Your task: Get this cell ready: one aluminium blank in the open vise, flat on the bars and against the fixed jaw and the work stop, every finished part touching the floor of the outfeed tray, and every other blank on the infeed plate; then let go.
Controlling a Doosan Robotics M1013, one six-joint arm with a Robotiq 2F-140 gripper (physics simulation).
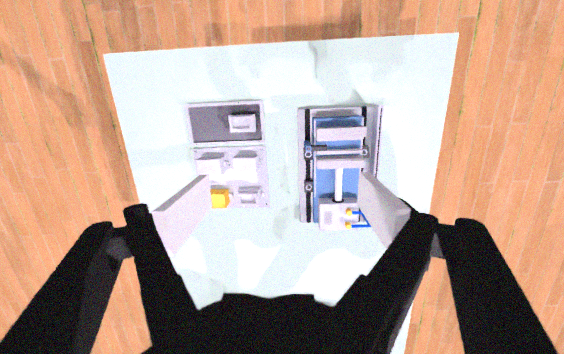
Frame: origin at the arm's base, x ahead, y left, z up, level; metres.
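Where they show: gripper, fingertip midpoint: (283, 189).
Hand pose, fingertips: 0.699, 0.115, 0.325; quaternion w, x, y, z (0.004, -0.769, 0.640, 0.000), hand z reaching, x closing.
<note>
After its pixels a point has its place, as x, y, z.
My gripper (283, 189) {0.699, 0.115, 0.325} is open and empty, high above the table, its fingers spread between the plate side and the vise side. The vise (337, 180) {0.625, -0.007, 0.021} is at the right, blue with pale jaws. A gap with pale bars (340, 152) {0.688, -0.001, 0.016} shows between its upper jaw (341, 133) and lower jaw (341, 162); no blank shows there. The work stop (308, 150) {0.685, 0.071, 0.033} is at its left. The outfeed tray (207, 122) {0.698, 0.323, -0.058} holds a pale hollowed part (242, 122) {0.714, 0.231, -0.037}. The infeed plate (262, 172) {0.592, 0.170, -0.056} bears two pale blanks (210, 165) {0.600, 0.297, -0.021} (245, 167) {0.609, 0.210, -0.020}, an orange block (220, 198) {0.516, 0.266, -0.020} and a pale recessed piece (248, 195) {0.536, 0.195, -0.021}.
The pale table (160, 115) {0.696, 0.447, -0.065} has wooden floor (40, 150) around it. Blue hoses (361, 225) {0.535, -0.079, 0.044} with yellow fittings (349, 212) {0.563, -0.044, 0.046} are at the vise's lower end, partly behind my right finger. A clamp (308, 187) {0.581, 0.048, -0.026} sits on the vise's left rail.
</note>
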